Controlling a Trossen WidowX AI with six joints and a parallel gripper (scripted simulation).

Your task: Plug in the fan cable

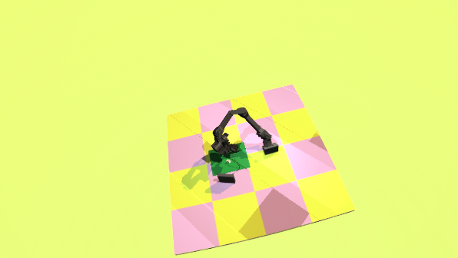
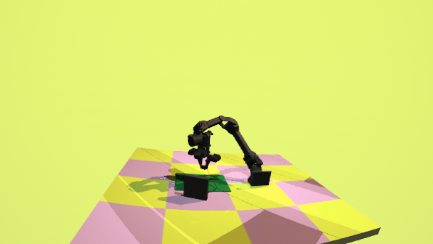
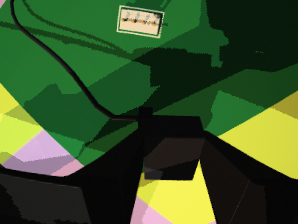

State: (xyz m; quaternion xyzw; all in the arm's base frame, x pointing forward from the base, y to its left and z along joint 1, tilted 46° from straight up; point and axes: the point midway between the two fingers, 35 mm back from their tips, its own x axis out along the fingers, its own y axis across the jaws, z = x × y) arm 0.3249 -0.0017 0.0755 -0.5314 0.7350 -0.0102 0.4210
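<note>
My gripper tip is 20 mm short of the pale four-pin header, 60 mm to the right of it and 80 mm above it. Also, from my gripper tip: black fan: 70 mm ahead, 220 mm to the left, 20 mm below; then dark fan plug: 10 mm behind, 10 mm to the right; then green board: 10 mm ahead, 40 mm to the left, 90 mm below.
</note>
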